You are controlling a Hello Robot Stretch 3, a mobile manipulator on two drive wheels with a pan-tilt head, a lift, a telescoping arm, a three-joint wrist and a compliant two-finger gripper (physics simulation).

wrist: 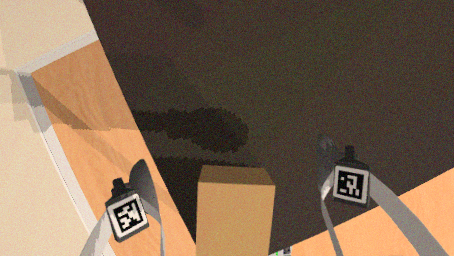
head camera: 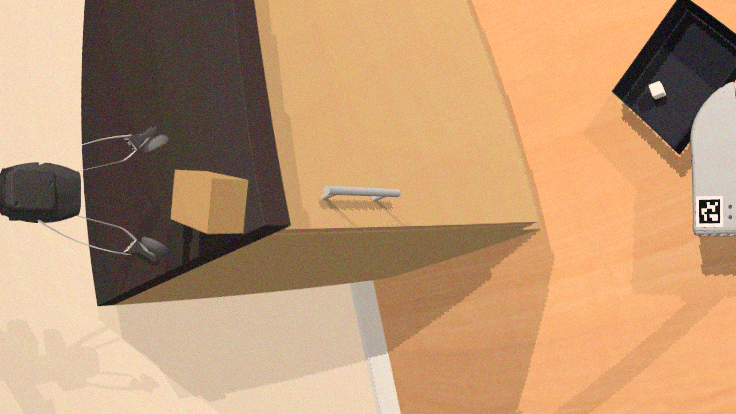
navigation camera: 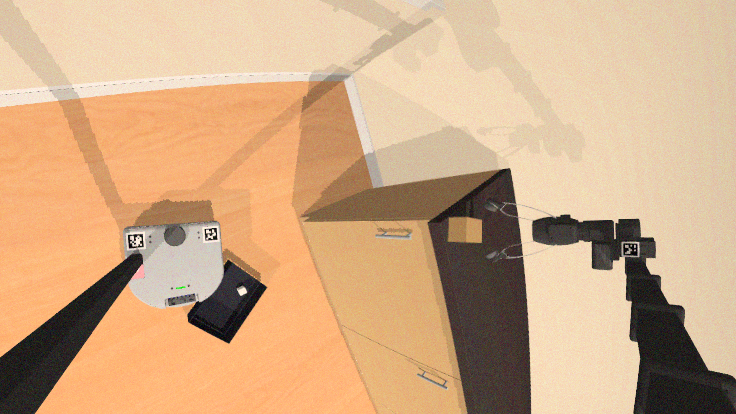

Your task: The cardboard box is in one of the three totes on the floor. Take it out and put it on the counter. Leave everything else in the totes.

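Seen in the pictures: gripper, fingertip midpoint: (head camera: 166, 195) (navigation camera: 484, 230); robot's base, link origin: (navigation camera: 175, 235).
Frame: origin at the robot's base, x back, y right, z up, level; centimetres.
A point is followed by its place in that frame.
Observation:
The cardboard box (head camera: 208, 201) @[x 1.3, y 55.6, z 96.0 cm] (navigation camera: 464, 229) @[x 0.8, y 55.4, z 95.5 cm] (wrist: 235, 220) stands upright on the dark counter (head camera: 169, 77) @[x 20.2, y 76.5, z 91.0 cm] (navigation camera: 483, 319) @[x 32.6, y 75.7, z 91.0 cm] (wrist: 275, 75), near its end corner. My gripper (head camera: 153, 194) @[x 2.2, y 65.7, z 96.2 cm] (navigation camera: 494, 230) @[x 2.2, y 65.7, z 96.2 cm] (wrist: 234, 166) @[x 2.2, y 65.7, z 96.2 cm] is open, its fingers spread wider than the box. In the head and navigation views its fingertips stand back from the box, towards the wall side, with a gap and no visible contact. In the wrist view the box shows between the two fingers, its lower part cut off by the frame edge. One black tote (head camera: 645, 51) @[x 36.4, y 26.8, z 7.7 cm] (navigation camera: 208, 332) @[x 41.4, y 8.0, z 9.4 cm] is on the floor, partly hidden by my base.
A white block (head camera: 657, 90) @[x 27.8, y 25.5, z 4.3 cm] (navigation camera: 241, 290) @[x 27.7, y 25.2, z 4.3 cm] lies in the black tote. My base (head camera: 715, 169) @[x 8.5, y 11.5, z 15.9 cm] (navigation camera: 174, 267) @[x 11.1, y -1.2, z 15.9 cm] stands beside that tote. The tan cabinet under the counter has a bar handle (head camera: 362, 192) @[x 2.7, y 52.3, z 75.0 cm] (navigation camera: 393, 234) on its front. Pale walls meet the wooden floor past the cabinet's end.

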